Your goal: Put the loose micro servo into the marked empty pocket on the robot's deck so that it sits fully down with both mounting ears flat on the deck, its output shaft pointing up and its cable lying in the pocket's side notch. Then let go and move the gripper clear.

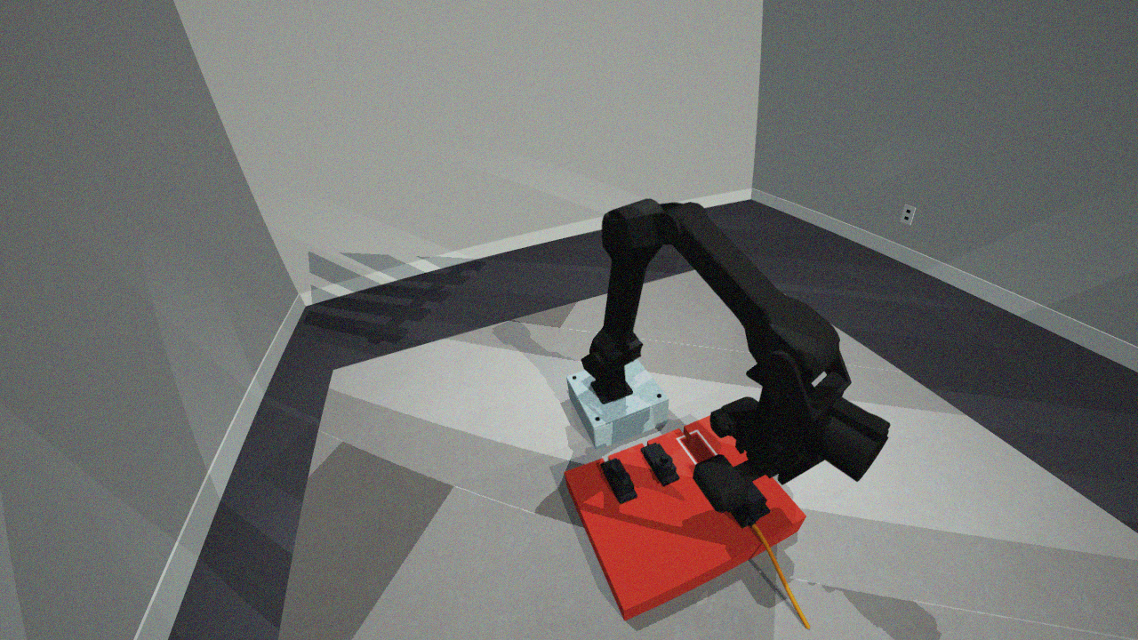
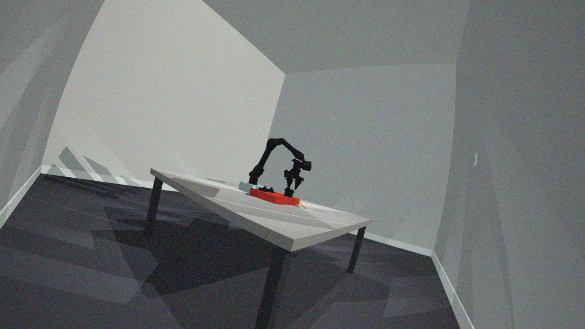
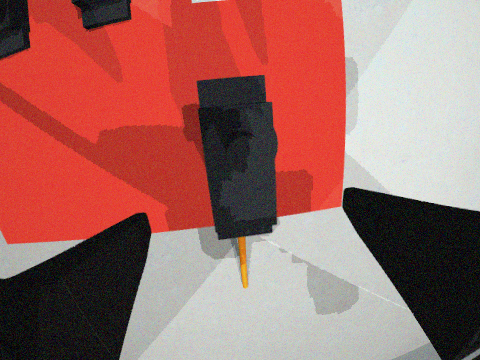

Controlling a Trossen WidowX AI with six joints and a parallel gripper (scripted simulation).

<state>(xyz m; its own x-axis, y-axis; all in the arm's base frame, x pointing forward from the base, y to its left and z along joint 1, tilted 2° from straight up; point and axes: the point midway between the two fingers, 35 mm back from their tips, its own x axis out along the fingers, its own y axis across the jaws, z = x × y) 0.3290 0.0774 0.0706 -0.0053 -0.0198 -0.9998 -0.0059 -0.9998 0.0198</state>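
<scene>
Right now my gripper tip is 40 mm past the red deck, 70 mm to the left of it and 80 mm above it.
</scene>
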